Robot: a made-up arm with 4 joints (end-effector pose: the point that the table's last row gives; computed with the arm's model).
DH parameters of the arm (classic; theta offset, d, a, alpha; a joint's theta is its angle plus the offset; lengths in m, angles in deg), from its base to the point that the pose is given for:
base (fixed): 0 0.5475 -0.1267 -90
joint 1: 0 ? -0.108 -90
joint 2: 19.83 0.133 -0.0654 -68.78
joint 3: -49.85 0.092 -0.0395 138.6
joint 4: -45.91 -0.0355 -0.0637 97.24
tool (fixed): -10.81 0.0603 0 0
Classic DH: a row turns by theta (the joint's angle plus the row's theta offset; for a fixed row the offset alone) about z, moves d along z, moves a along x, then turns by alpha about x.
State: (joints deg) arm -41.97 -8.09 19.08 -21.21
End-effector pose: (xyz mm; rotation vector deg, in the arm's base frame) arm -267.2 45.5 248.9 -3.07 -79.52 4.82
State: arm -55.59 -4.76 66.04 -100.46
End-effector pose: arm -57.0 39.1 233.3 31.70 146.84 -11.72
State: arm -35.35 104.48 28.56 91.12
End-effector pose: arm -213.9 282.6 410.6 82.71 41.59 -91.71
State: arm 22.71 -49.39 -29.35 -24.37
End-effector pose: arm -245.7 -33.5 510.2 26.15 29.73 56.05
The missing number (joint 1, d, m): 0.1686
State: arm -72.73 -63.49 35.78 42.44
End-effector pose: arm -94.3 -19.8 392.9 -38.64 -66.74 24.35
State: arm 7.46 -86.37 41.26 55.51
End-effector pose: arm -203.3 -6.6 482.8 -18.19 11.87 58.16
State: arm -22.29 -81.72 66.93 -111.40
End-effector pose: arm -41.4 43.3 338.1 -70.22 132.28 -51.11
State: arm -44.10 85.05 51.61 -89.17
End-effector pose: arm -130.7 306.1 217.1 -94.83 -112.58 -73.60
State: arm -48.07 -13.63 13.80 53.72
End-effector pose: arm -233.2 62.1 354.0 -13.44 -8.97 -7.27
